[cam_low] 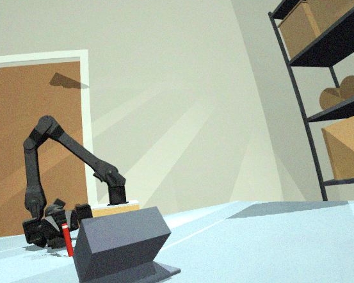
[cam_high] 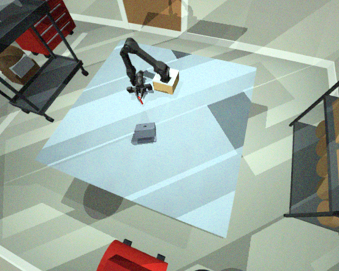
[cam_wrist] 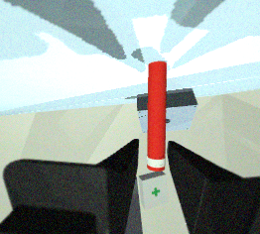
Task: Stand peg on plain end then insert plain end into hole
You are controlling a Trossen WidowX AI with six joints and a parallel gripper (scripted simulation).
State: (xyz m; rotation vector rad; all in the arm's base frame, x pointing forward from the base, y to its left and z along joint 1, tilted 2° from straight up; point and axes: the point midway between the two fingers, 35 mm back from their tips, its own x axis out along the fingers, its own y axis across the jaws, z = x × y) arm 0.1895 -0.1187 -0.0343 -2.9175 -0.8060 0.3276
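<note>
My gripper tip is now right at the red peg. Round my gripper tip: grey sloped panel 190 mm ahead, 170 mm to the left, 10 mm below.
</note>
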